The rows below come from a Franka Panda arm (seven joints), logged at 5 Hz.
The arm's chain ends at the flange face. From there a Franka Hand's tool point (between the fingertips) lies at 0.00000 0.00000 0.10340 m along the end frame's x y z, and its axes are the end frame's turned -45 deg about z.
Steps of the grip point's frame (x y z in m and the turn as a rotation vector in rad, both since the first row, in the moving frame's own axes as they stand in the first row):
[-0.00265 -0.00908 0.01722 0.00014 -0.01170 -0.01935]
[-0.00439 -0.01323 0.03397 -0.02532 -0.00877 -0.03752]
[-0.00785 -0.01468 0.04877 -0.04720 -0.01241 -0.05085]
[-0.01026 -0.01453 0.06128 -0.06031 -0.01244 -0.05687]
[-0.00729 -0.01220 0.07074 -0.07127 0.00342 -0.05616]
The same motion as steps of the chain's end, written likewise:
[-0.00744 -0.00540 0.01723 -0.00817 -0.00837 -0.01935]
[-0.01372 -0.00872 0.03401 -0.02411 0.01170 -0.03752]
[-0.01858 -0.00912 0.04889 -0.04215 0.02460 -0.05085]
[-0.02118 -0.00823 0.06148 -0.05144 0.03385 -0.05687]
[-0.01937 -0.00827 0.07100 -0.04798 0.05281 -0.05616]

